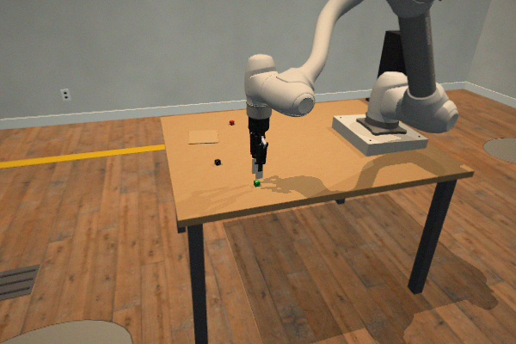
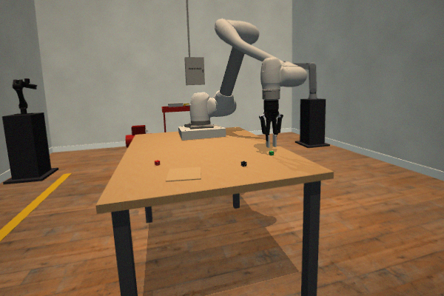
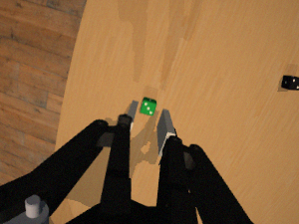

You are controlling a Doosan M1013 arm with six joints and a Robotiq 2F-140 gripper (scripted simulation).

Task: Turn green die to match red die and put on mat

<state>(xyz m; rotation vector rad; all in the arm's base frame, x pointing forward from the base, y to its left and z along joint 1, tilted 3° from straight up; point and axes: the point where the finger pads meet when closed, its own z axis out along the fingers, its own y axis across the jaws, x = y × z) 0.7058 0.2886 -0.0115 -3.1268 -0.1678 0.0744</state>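
My gripper is now 70 mm above the green die. Round my hand: black die: 190 mm to the right, 120 mm ahead, 70 mm below; then tan mat: 460 mm to the right, 150 mm ahead, 70 mm below; then red die: 590 mm to the right, 70 mm below, 20 mm behind.
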